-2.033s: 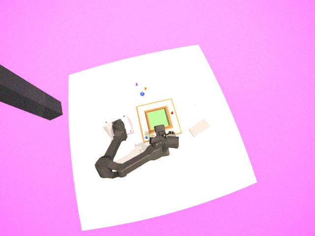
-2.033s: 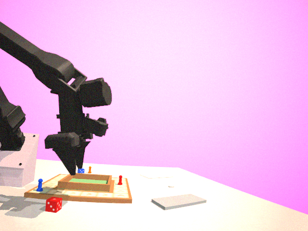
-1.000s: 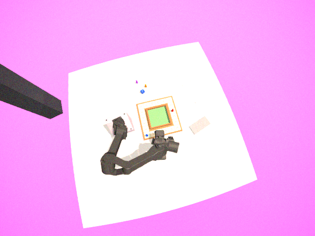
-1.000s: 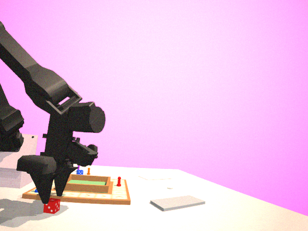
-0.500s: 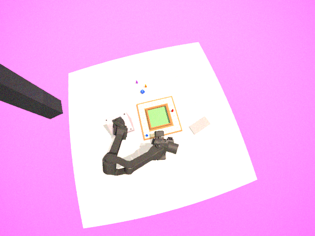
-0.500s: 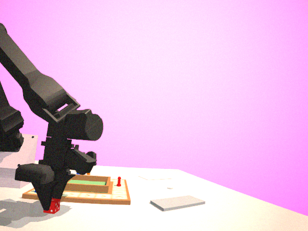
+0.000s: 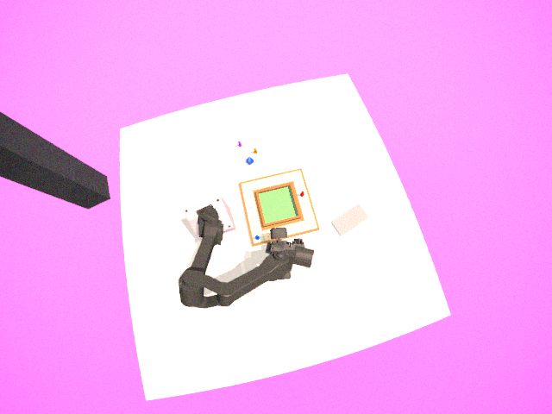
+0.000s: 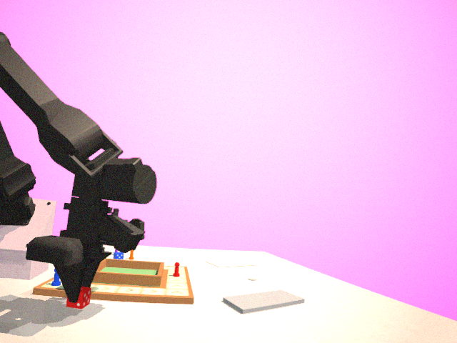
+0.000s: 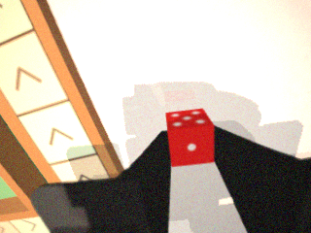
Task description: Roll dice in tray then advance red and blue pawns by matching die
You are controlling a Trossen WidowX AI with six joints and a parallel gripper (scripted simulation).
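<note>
Now: the orange pawn 480 mm to the left of my gripper tip and 80 mm ahead of it. From my gripper tip the other things lie so: blue pawn: 100 mm to the left, 60 mm behind, 10 mm above; red pawn: 200 mm to the left, 190 mm ahead, 10 mm above; green floor: 190 mm to the left, 80 mm ahead, 10 mm below.
</note>
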